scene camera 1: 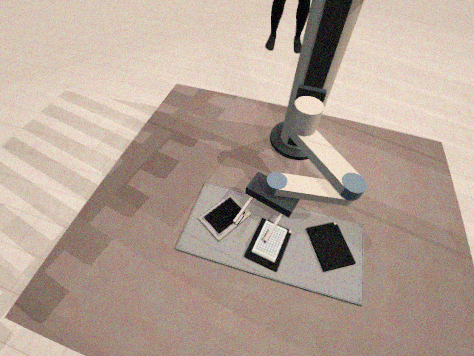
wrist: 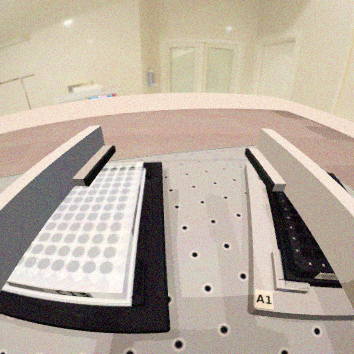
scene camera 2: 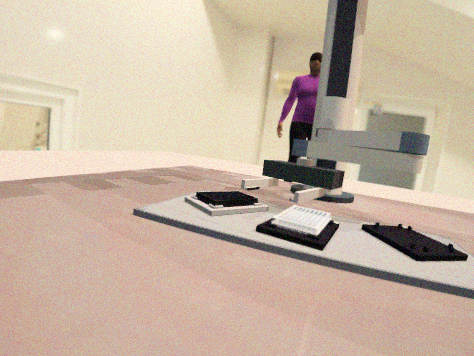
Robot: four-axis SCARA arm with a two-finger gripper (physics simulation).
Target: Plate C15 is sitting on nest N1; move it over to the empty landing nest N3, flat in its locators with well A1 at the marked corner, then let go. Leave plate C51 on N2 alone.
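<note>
White plate C15 point(scene camera 1: 270, 243) point(scene camera 2: 303, 220) point(wrist: 85, 225) sits on the black nest N1 point(scene camera 1: 260, 259) point(scene camera 2: 295, 238) point(wrist: 154, 240) in the middle of the board. Black plate C51 point(scene camera 1: 225, 215) point(scene camera 2: 226, 198) point(wrist: 295, 230) sits on the pale nest N2 point(scene camera 1: 219, 235) point(scene camera 2: 220, 210) point(wrist: 260, 260), which has an A1 label in the wrist view. The black nest N3 point(scene camera 1: 331, 247) point(scene camera 2: 417, 242) is empty, with upright locators and a small pale corner mark. My gripper point(scene camera 1: 254, 226) point(scene camera 2: 270, 190) point(wrist: 179, 137) is open and empty above the gap between N1 and N2, one finger over C15, the other over N2's side.
The perforated grey board point(scene camera 1: 305, 272) point(scene camera 2: 360, 265) point(wrist: 200, 270) carries all three nests and lies on a brown floor area. The arm's column point(scene camera 1: 320, 60) point(scene camera 2: 340, 75) stands behind it on a round dark base. A person point(scene camera 2: 303, 100) stands farther back.
</note>
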